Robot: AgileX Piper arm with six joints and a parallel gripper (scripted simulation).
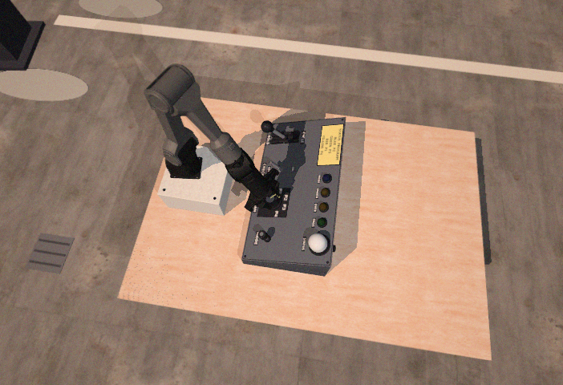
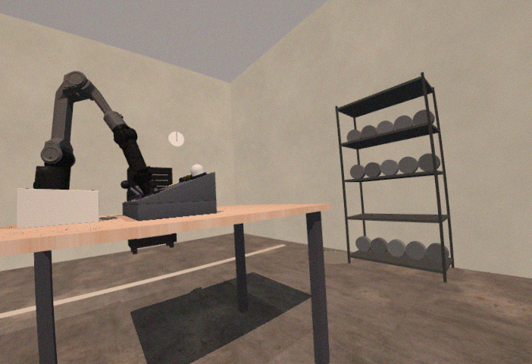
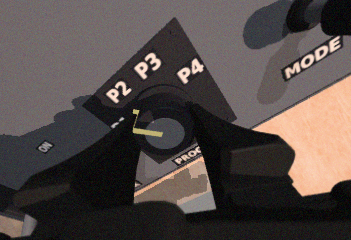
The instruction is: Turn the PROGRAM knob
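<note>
My hand is 1 cm short of the check toggle and 12 cm to the right of it. From my hand the other things lie so: mode switch: 2 cm behind, 12 cm to the right, 1 cm above; then cycle lever: 1 cm ahead, 24 cm to the left, 2 cm above; then black program knob: 1 cm ahead, 1 cm to the left.
</note>
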